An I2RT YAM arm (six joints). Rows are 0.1 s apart.
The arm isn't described. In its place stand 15 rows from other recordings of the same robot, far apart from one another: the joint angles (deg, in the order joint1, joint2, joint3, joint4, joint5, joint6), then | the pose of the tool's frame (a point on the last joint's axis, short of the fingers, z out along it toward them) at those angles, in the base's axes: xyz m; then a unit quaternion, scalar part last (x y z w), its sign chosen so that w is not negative.
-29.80, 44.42, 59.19, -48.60, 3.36, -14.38 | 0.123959 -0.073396 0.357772 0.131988 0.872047 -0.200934 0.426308
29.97, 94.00, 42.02, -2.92, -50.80, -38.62 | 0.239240 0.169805 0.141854 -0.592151 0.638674 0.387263 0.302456
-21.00, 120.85, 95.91, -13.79, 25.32, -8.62 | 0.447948 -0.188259 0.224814 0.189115 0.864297 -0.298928 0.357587
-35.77, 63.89, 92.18, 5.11, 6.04, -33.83 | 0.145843 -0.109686 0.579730 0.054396 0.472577 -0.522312 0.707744
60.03, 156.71, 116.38, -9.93, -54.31, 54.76 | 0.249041 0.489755 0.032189 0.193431 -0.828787 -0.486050 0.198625
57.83, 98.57, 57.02, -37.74, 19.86, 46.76 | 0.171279 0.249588 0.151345 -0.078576 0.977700 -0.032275 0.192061
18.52, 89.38, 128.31, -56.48, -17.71, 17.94 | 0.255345 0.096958 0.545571 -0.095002 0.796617 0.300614 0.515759
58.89, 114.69, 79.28, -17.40, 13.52, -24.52 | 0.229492 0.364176 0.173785 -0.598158 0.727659 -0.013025 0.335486
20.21, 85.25, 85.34, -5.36, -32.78, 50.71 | 0.318540 0.137802 0.427433 0.003000 0.733895 0.544857 0.405610
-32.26, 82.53, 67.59, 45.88, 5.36, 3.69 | 0.278751 -0.179879 0.426339 0.190635 0.455755 -0.236791 0.836586
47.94, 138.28, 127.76, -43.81, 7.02, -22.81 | 0.360050 0.392541 0.214630 -0.534781 0.785595 0.009620 0.311059
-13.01, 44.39, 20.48, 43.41, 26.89, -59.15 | 0.171095 -0.056057 0.289032 -0.045266 0.590842 -0.576206 0.562889
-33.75, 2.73, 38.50, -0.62, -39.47, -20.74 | 0.015056 0.017157 0.376392 -0.248676 0.464699 -0.244208 0.813989
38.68, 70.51, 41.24, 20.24, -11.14, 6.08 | 0.216274 0.181956 0.277831 -0.272945 0.708871 0.314295 0.569404
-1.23, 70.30, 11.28, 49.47, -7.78, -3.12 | 0.216369 0.000175 0.164755 -0.056369 0.760929 0.027308 0.645805
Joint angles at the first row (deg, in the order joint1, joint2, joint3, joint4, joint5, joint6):
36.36 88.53 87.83 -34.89 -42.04 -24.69
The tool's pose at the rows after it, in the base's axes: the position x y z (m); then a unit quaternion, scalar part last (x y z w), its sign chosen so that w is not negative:
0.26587 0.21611 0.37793 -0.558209 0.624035 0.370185 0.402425
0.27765 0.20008 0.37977 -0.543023 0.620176 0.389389 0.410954
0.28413 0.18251 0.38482 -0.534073 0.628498 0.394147 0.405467
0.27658 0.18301 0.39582 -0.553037 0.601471 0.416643 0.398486
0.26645 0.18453 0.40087 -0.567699 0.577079 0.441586 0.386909
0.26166 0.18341 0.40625 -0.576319 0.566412 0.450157 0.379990
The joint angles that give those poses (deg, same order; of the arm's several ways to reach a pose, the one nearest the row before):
34.96 88.55 87.68 -33.17 -44.10 -24.38
31.31 88.49 87.37 -31.68 -48.49 -23.51
28.01 88.55 89.19 -35.66 -51.09 -24.78
28.45 88.38 91.59 -39.00 -55.03 -26.90
29.32 87.59 92.05 -41.15 -58.68 -28.23
29.47 87.55 93.62 -44.23 -60.31 -29.98

